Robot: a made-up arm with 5 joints. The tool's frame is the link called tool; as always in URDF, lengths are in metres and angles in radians.
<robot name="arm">
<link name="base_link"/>
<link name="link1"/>
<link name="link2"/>
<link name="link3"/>
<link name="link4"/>
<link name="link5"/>
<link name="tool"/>
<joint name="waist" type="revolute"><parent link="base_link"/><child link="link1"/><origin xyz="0.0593 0 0.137" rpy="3.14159 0 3.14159"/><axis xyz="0 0 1"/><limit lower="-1.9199" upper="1.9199"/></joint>
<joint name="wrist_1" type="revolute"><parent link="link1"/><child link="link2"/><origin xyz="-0.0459 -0.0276 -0.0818" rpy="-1.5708 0 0"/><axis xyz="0 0 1"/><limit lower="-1.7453" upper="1.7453"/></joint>
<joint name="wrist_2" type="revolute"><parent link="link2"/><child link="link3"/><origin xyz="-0.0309 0.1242 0" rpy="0 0 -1.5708"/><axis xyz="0 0 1"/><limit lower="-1.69" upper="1.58"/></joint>
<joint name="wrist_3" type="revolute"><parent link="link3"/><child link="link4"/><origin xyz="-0.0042 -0.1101 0" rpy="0 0 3.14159"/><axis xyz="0 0 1"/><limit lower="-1.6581" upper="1.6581"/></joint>
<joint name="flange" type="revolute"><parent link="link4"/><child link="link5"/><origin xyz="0 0.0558 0.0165" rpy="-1.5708 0 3.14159"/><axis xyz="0 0 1"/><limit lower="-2.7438" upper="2.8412"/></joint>
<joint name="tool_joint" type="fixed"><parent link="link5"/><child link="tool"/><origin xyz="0 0 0" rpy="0 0 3.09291"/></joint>
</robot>
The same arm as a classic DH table. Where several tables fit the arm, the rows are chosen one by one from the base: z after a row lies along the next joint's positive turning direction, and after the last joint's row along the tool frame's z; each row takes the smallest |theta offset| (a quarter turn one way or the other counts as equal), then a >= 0, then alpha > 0; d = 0 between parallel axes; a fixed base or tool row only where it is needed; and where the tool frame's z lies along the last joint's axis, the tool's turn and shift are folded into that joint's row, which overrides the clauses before.
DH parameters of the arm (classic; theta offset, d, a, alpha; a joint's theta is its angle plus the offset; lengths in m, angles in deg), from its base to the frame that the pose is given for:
base (fixed): 0 0 0.0593 180
waist: 0 -0.2188 0.0459 90
wrist_1: -76.03 0 0.128 0
wrist_2: 73.84 0 0.1102 0
wrist_3: -87.82 -0.0111 0 90
flange: -2.79 -0.0558 0 0
Joint limits (deg, base to tool): -110..110 -100..100 -96.83..90.53 -95..95 -157.21..162.79

